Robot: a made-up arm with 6 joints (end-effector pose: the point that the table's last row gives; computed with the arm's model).
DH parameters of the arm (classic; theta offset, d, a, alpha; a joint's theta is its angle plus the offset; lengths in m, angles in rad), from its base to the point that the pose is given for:
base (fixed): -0.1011 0 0.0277 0
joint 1: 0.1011 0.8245 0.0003 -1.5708
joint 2: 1.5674 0 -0.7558 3.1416
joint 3: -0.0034 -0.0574 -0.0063 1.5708
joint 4: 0 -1.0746 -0.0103 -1.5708
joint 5: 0 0.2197 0.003 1.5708
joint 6: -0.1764 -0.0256 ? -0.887
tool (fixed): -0.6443 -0.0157 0 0
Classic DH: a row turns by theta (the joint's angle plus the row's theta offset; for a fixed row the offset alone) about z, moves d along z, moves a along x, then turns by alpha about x.
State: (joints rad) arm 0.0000 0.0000 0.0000 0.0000 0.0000 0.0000
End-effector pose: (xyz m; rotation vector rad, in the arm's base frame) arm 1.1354 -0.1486 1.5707 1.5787 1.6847 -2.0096
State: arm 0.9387 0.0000 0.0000 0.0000 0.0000 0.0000
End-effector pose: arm 0.7998 0.8049 1.5707 0.5508 1.8900 -1.4806
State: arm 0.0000 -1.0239 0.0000 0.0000 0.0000 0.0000
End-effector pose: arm -0.0336 -0.1486 2.1586 2.0410 1.2174 -0.8461
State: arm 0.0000 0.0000 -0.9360 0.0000 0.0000 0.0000
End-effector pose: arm 0.6759 -0.1486 0.6808 -0.4555 -1.4137 2.2717
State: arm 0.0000 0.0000 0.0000 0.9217 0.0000 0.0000
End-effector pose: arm 1.1354 -0.0809 1.7389 1.1984 0.5425 -2.2479
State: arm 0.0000 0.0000 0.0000 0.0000 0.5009 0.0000
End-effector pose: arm 1.1436 -0.1486 1.5910 1.8749 1.4810 -1.4386
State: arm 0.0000 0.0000 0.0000 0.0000 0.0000 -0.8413
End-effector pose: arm 1.1354 -0.1368 1.5907 -1.3807 -2.1832 1.0613
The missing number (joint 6, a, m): 0.0257
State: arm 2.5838 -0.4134 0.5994 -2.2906 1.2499 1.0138
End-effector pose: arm -0.4472 0.0773 2.3596 1.1796 -2.2456 0.8811
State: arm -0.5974 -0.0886 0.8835 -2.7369 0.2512 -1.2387
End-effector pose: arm 0.6755 -0.1717 2.4406 0.7880 -1.8741 -2.2175
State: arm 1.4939 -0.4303 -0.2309 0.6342 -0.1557 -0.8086
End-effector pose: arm 0.1828 0.7334 1.8456 0.0487 2.0683 -1.1097
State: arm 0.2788 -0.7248 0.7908 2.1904 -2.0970 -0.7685
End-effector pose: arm -0.6078 -0.0230 2.4462 -1.7977 -0.1788 0.0825
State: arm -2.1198 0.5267 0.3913 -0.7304 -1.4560 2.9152
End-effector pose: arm -0.8145 -1.1749 1.1613 0.1820 0.5575 -3.0645
